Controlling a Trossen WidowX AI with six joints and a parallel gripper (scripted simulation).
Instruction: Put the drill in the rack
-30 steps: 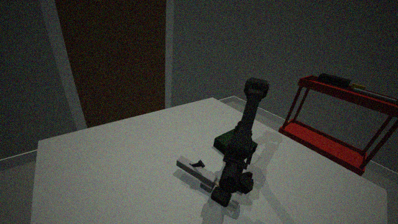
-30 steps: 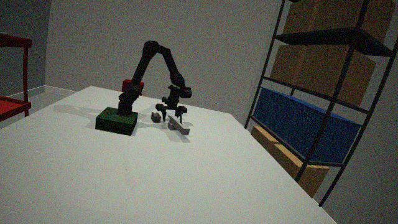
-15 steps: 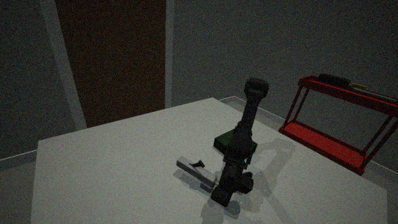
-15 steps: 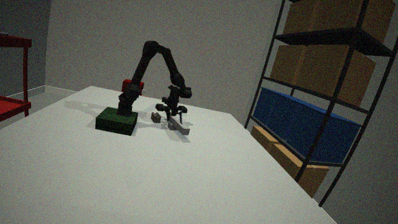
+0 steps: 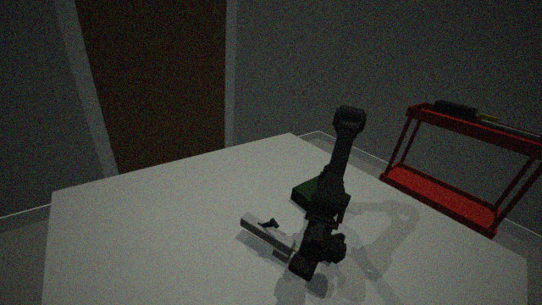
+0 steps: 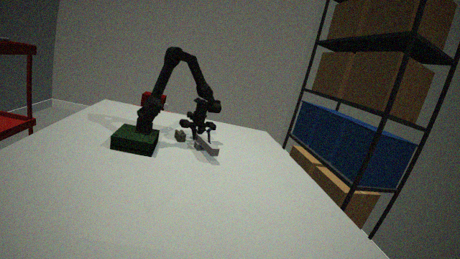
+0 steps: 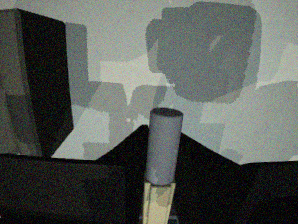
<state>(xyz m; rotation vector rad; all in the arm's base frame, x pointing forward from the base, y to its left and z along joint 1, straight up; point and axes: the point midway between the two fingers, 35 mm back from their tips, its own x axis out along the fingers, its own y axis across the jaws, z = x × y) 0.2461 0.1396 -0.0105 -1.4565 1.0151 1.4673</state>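
Now: the drill 40 mm to the right of my gripper tip, 40 mm above it and 10 mm ahead of it. Also, from my gripper tip: small dark key: 130 mm to the right, 80 mm above, 50 mm ahead; long grey block: 130 mm to the right, 50 mm ahead, 30 mm above.
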